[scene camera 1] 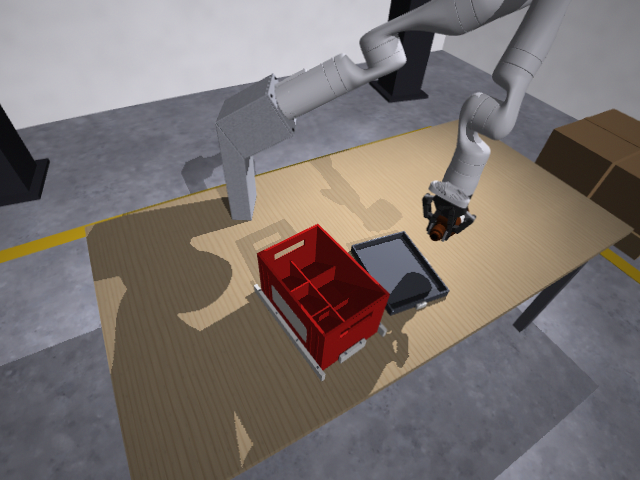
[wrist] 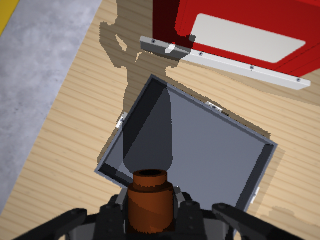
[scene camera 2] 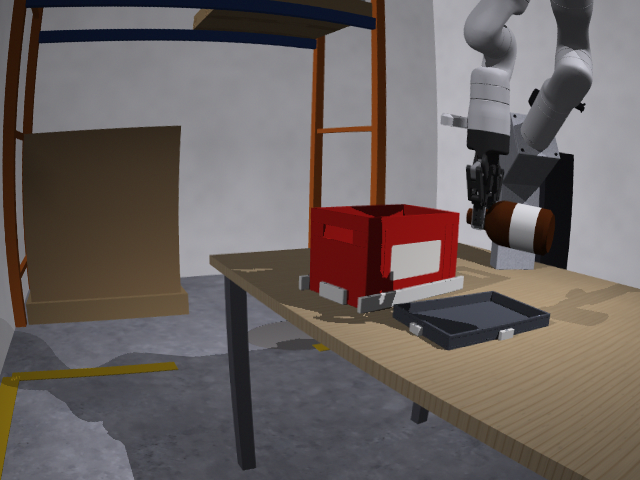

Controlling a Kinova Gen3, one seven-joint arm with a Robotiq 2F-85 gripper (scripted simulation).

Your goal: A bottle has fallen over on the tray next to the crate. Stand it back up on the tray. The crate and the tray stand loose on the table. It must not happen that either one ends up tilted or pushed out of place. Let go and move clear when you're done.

Note:
I see my gripper (scene camera 2: 481,228), a dark grey tray (scene camera 2: 454,315), a red crate (scene camera 1: 320,290) and a brown bottle (scene camera 2: 518,226).
The dark grey tray also shows in scene camera 1 (scene camera 1: 394,261) and in the wrist view (wrist: 215,159). The brown bottle is seen too in the wrist view (wrist: 150,197). My gripper shows as well in scene camera 1 (scene camera 1: 436,236) and in the wrist view (wrist: 150,198).

